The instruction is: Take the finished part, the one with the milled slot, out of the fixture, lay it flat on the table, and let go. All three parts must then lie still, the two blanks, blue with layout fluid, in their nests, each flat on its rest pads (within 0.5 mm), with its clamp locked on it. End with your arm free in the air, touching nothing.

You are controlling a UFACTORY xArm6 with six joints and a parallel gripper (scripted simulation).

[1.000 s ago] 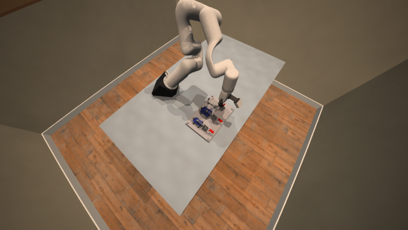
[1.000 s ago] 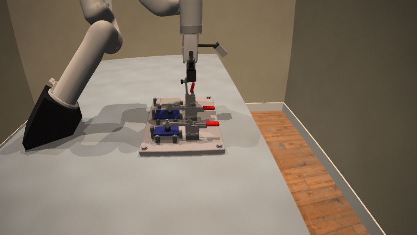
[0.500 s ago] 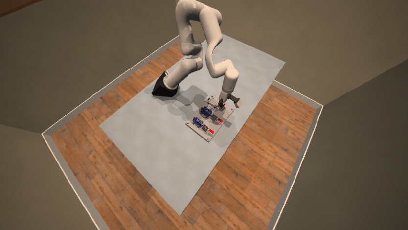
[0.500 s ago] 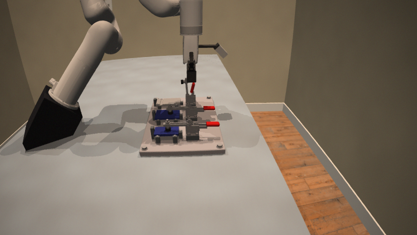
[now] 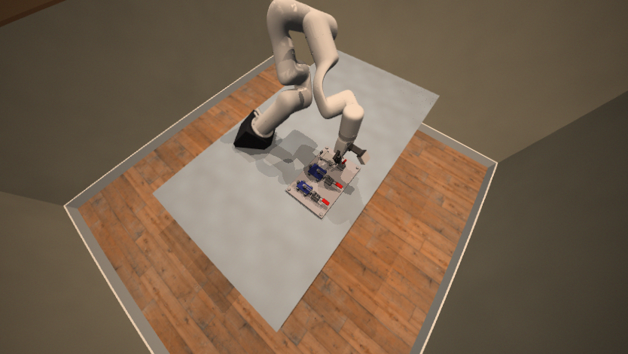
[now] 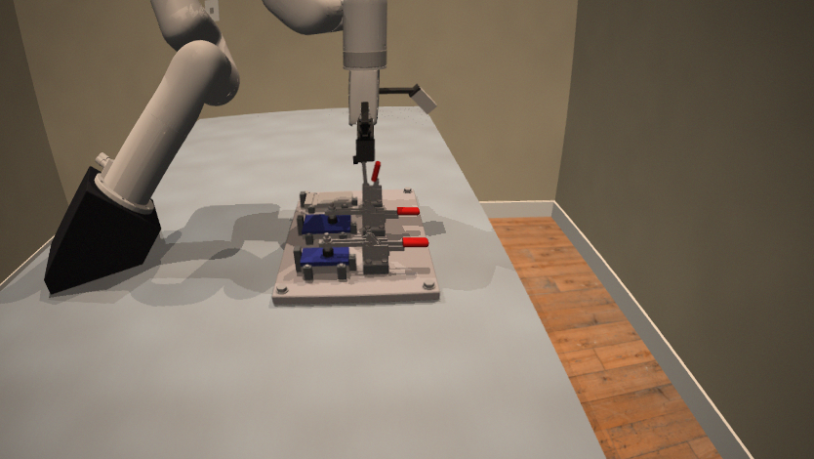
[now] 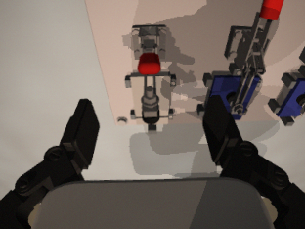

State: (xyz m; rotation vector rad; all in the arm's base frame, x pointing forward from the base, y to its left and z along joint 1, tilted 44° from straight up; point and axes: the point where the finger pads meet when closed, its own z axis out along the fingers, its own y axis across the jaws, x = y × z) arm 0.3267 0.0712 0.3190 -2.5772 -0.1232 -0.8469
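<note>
Now: hand 80 mm past the finished part, 20 mm to the left of it and 100 mm above it. From my hand the other things lie so: fixture plate 10 mm ahead, 110 mm to the right, 120 mm below.
</note>
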